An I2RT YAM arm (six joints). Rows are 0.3 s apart.
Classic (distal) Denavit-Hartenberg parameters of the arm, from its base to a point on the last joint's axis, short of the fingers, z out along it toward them. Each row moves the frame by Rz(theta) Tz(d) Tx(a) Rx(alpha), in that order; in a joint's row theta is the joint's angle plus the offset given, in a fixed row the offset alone. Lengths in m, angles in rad.
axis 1: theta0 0; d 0.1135; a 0.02; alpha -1.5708
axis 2: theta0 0; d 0; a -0.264; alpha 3.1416
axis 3: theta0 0.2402; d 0; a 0.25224; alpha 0
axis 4: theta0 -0.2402; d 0; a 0.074; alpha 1.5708
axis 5: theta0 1.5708; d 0; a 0; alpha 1.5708
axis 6: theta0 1.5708; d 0.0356; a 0; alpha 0
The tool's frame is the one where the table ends.
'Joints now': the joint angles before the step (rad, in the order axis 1, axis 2, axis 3, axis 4, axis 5, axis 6). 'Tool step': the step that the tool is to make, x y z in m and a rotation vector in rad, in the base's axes. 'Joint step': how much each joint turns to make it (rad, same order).
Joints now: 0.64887, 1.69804, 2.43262, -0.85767, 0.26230, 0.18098
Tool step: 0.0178, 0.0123, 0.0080, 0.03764, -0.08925, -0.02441
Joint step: -0.00022, 0.08731, 0.09509, 0.09232, 0.02587, -0.02296
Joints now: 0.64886, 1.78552, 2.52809, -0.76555, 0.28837, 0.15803
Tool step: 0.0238, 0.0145, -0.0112, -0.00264, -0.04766, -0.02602
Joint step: -0.00611, 0.03478, -0.05916, 0.13989, 0.01991, -0.03221
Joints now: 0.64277, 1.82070, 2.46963, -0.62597, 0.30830, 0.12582
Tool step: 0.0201, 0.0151, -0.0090, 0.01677, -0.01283, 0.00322
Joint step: -0.00019, 0.07353, 0.03960, 0.05241, -0.00322, 0.00613
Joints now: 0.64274, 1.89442, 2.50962, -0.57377, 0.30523, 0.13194
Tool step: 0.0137, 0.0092, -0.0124, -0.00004, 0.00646, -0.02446
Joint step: -0.00004, 0.02570, -0.02989, 0.04944, 0.02455, 0.00305
